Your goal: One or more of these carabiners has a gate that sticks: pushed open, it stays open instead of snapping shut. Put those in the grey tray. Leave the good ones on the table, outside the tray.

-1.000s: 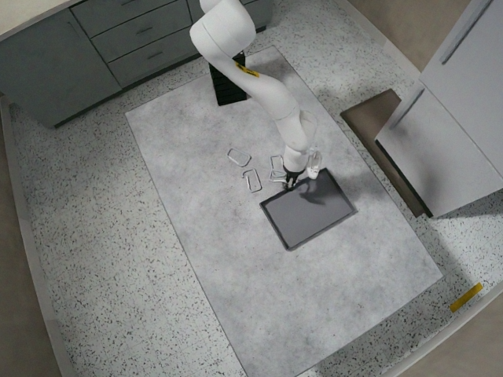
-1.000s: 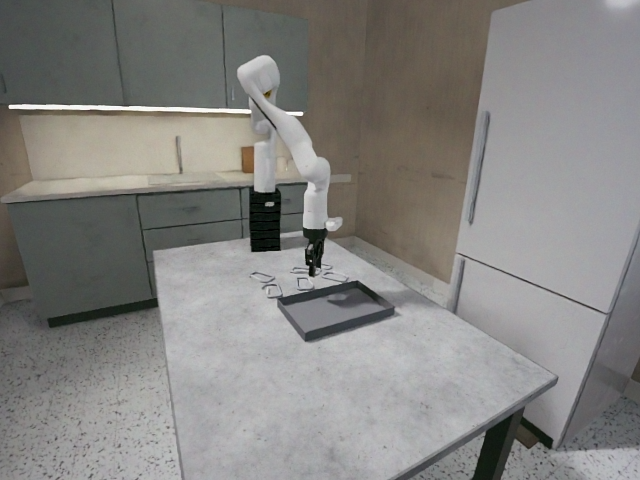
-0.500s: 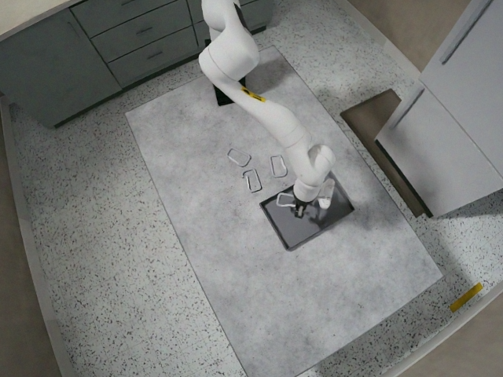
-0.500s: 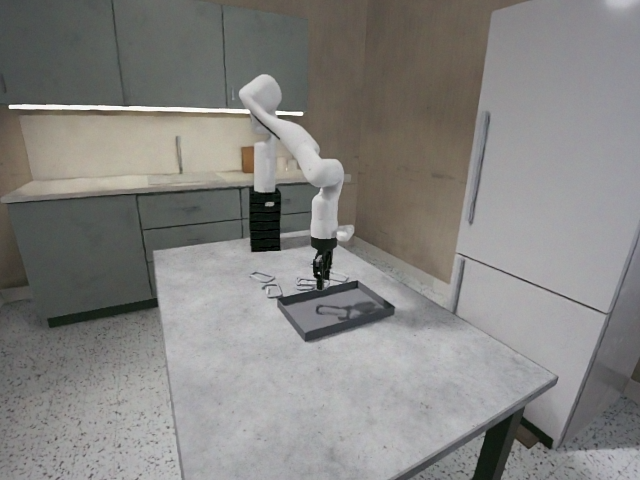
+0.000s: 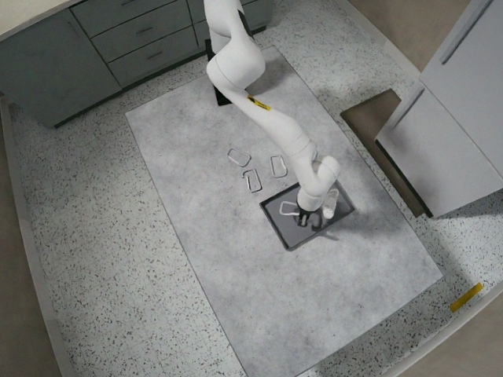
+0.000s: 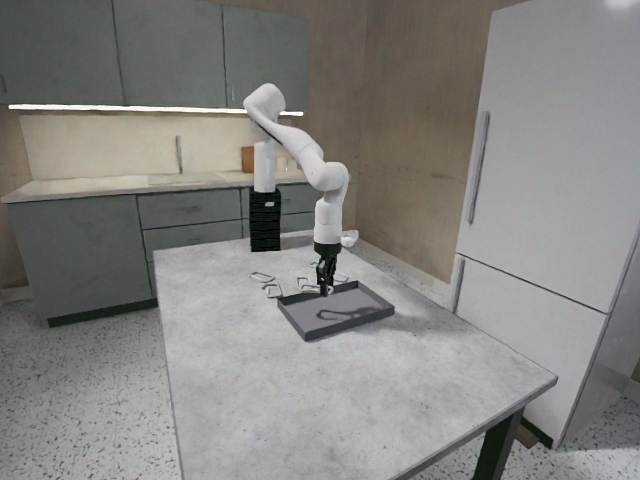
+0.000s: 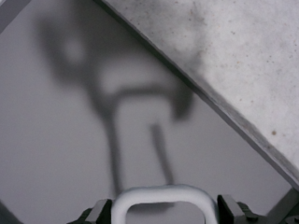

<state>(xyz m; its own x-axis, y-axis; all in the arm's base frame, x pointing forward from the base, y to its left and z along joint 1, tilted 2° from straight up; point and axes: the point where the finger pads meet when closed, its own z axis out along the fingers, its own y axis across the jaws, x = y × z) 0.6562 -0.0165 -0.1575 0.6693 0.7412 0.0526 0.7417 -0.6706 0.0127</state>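
The grey tray is 90 mm below my hand, 40 mm to the left of it and 30 mm behind it.
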